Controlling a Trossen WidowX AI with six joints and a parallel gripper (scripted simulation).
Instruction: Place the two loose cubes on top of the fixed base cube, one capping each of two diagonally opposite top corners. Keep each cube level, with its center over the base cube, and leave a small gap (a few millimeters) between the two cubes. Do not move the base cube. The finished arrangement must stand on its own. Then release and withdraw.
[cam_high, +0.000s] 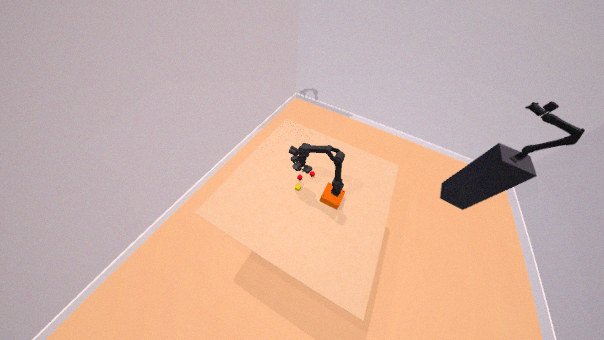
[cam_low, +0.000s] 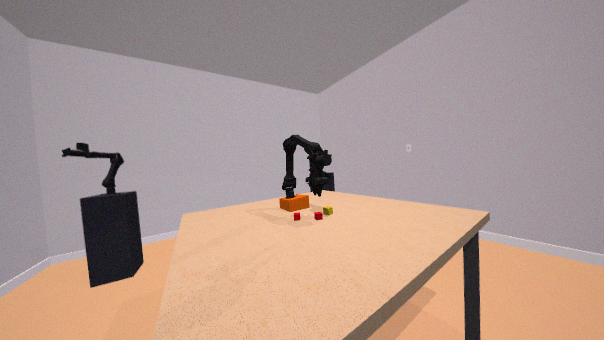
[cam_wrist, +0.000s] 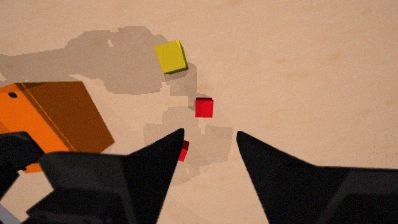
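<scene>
Now: gripper tip 11 cm above the yellow base cube, 9 cm to the right of it and 5 cm past it.
</scene>
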